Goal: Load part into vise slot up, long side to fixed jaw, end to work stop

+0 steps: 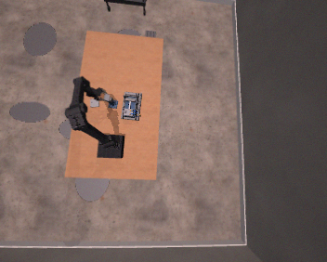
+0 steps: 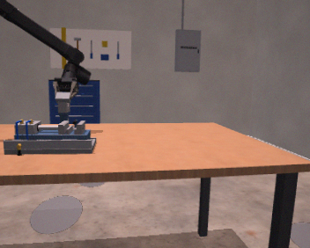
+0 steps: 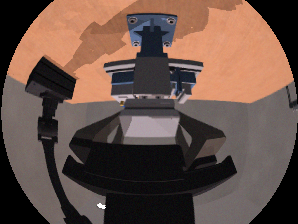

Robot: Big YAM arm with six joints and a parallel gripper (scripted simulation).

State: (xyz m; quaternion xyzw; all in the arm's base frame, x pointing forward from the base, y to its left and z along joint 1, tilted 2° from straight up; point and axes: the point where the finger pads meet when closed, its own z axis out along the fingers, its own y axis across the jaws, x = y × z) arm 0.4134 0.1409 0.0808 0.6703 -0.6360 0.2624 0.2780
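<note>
Right now the grey part is 1 cm to the left of my hand. Round my hand: vise 19 cm to the right, 14 cm below, 2 cm ahead.
</note>
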